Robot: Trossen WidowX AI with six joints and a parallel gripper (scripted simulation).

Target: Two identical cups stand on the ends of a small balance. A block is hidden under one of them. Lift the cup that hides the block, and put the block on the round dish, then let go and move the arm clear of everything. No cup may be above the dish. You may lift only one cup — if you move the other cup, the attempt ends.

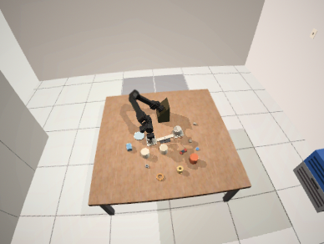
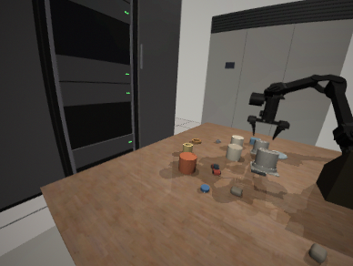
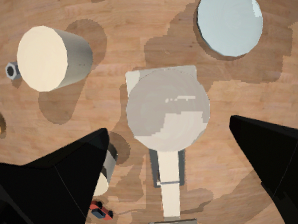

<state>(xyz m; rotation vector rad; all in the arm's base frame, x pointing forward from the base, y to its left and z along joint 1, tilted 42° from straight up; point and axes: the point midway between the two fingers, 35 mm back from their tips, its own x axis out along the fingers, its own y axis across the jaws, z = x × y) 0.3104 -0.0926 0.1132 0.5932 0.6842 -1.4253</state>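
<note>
My gripper tip is 20 mm to the left of the grey cup and 50 mm above it. Round my gripper tip: grey block 10 mm to the left, 70 mm below; blue block 40 mm ahead, 200 mm to the right, 90 mm below; round pale blue dish 100 mm behind, 100 mm to the right, 110 mm below.
</note>
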